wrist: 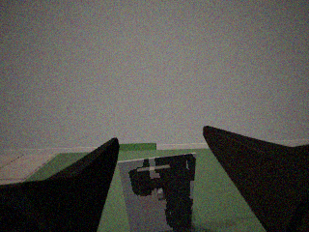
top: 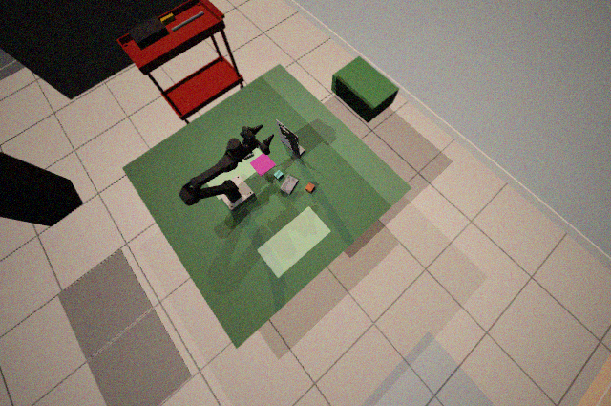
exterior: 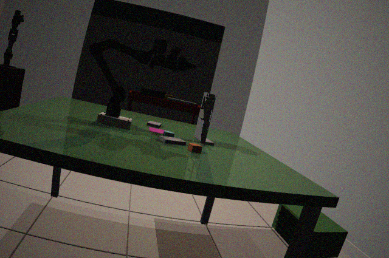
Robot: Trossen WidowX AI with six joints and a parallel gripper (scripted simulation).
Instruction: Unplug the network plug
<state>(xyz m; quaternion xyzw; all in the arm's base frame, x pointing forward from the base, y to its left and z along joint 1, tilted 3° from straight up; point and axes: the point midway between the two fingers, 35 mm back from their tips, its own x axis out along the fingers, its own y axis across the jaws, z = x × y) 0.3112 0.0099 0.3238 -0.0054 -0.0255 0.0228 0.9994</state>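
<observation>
The grey network plug is 100 mm ahead of my gripper tip and 190 mm below it. Round my gripper tip: magenta marked square (90 mm behind, 30 mm to the left, 360 mm below); then teal block (60 mm behind, 90 mm to the right, 340 mm below); then grey panel (120 mm ahead, 10 mm to the left, 250 mm below).
</observation>
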